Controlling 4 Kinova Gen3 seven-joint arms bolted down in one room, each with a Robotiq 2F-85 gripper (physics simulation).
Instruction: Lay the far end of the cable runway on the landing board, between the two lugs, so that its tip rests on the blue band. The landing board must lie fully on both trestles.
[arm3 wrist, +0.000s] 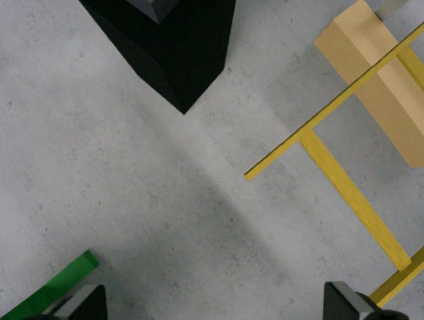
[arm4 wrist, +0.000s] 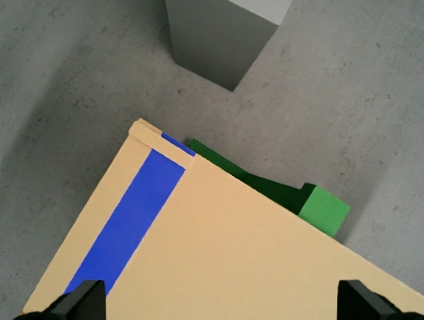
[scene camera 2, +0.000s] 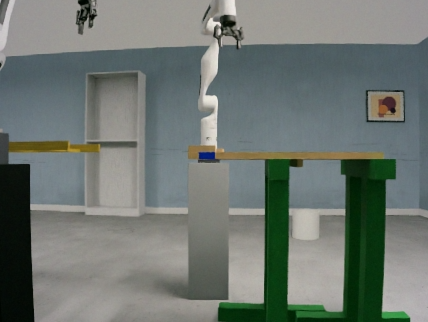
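Observation:
The yellow cable runway (arm3 wrist: 355, 200) (scene camera 2: 40, 146) shows at the right in the arm3 wrist view. In scene camera 2 its end stands apart from the landing board (arm4 wrist: 250, 240) (scene camera 2: 325, 155), left of it. The board lies across the tops of two green trestles (scene camera 2: 277, 215) (scene camera 2: 372, 215); the right trestle's top juts past the board's end. The blue band (arm4 wrist: 127, 220) (scene camera 2: 206, 155) crosses the board near one end, with a lug (arm4 wrist: 162, 145) over it at the corner. Arm3's gripper (arm3 wrist: 215, 302) is open and empty. Arm4's gripper (arm4 wrist: 222, 302) is open above the board.
In scene camera 2, one gripper (scene camera 2: 229, 40) hangs above the board's left end, another (scene camera 2: 86, 26) at upper left. A grey pedestal (arm4 wrist: 220, 45) (scene camera 2: 208, 230) and a black one (arm3 wrist: 185, 65) (scene camera 2: 15, 240) stand there. A tan block (arm3 wrist: 380, 107) lies beyond the runway rail; a green bar (arm3 wrist: 55, 285) shows lower left.

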